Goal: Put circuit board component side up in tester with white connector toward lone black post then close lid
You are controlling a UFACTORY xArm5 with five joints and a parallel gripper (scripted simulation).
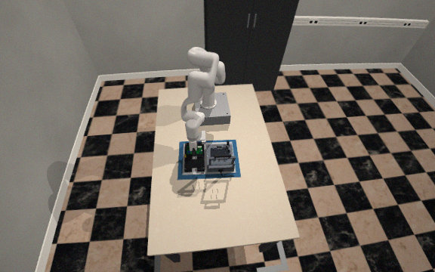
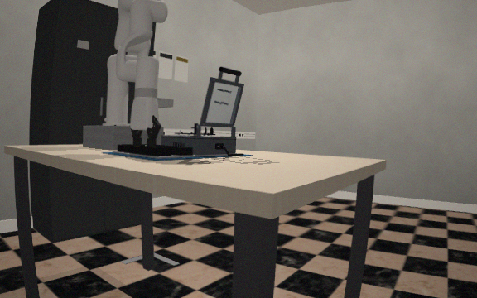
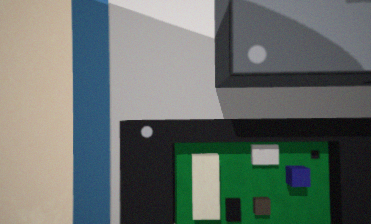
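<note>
Now: hand right at the green circuit board. The rest, counted from my hand: black post: 23 cm to the left, 6 cm above; tester lid: 19 cm ahead, 17 cm to the left, 16 cm above.
</note>
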